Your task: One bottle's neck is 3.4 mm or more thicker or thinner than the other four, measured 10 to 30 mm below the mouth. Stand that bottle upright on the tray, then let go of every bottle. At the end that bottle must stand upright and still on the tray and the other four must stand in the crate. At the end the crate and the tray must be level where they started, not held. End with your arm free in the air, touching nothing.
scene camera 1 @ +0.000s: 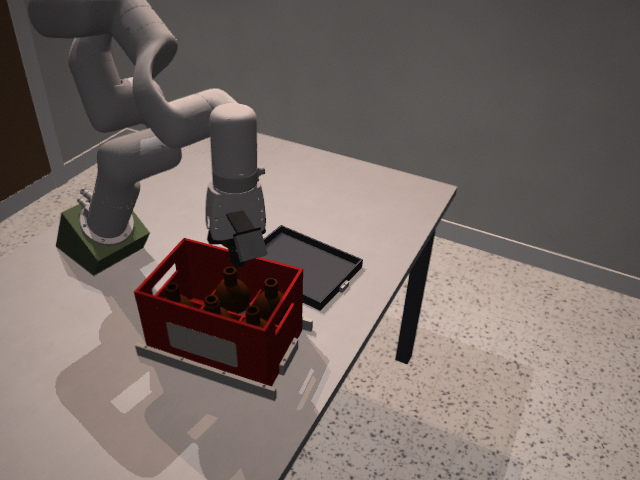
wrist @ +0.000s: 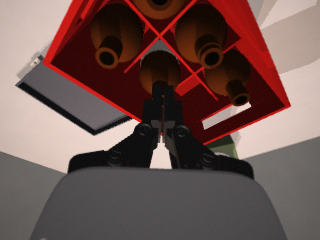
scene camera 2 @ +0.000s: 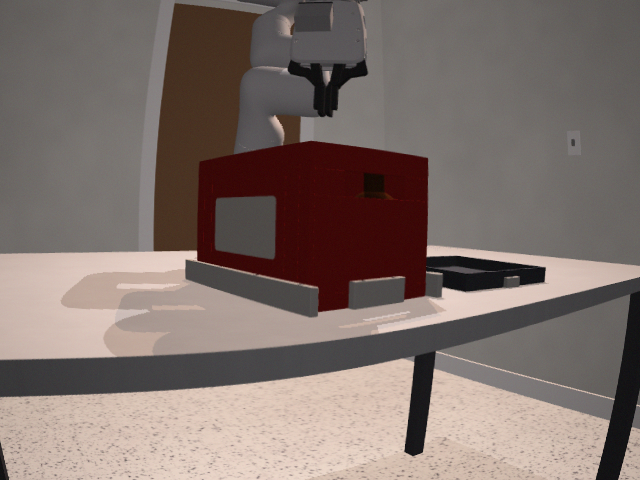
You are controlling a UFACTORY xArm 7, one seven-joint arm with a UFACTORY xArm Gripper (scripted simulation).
my gripper: scene camera 1 237,263; wrist; scene camera 2
same spot on my gripper: (scene camera 2: pixel 325 98) = (wrist: pixel 161 100)
same spot on grey stop rail: (scene camera 2: pixel 301 299) = (scene camera 1: pixel 267 393)
